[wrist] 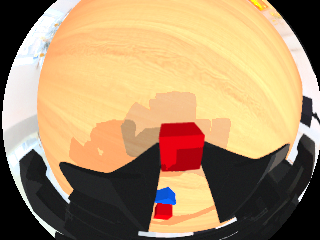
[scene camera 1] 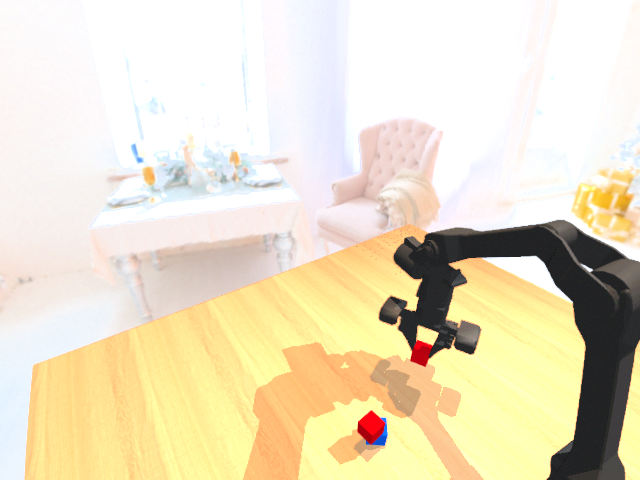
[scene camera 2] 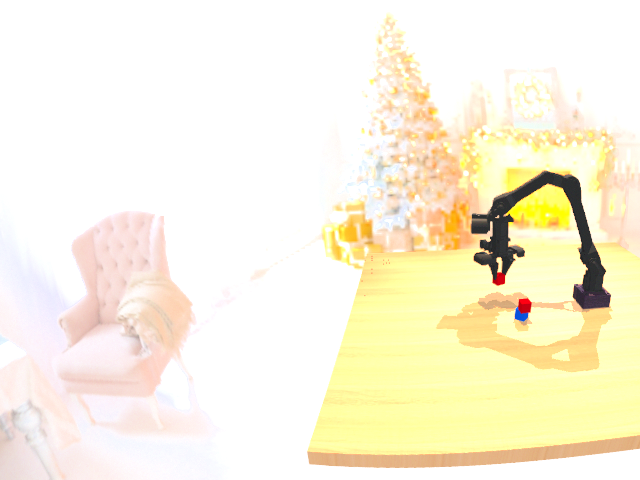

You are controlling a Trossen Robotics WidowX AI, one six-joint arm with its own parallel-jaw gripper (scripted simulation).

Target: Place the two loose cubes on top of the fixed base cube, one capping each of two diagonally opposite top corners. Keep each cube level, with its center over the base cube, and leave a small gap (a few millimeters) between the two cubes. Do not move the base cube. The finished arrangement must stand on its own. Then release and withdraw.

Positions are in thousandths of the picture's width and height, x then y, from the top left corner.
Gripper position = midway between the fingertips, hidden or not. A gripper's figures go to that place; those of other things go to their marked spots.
Scene:
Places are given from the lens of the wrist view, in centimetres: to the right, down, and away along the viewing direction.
my gripper (wrist: 561, 610): 2, 2, 9
red cube (wrist: 567, 602): 1, 2, 8

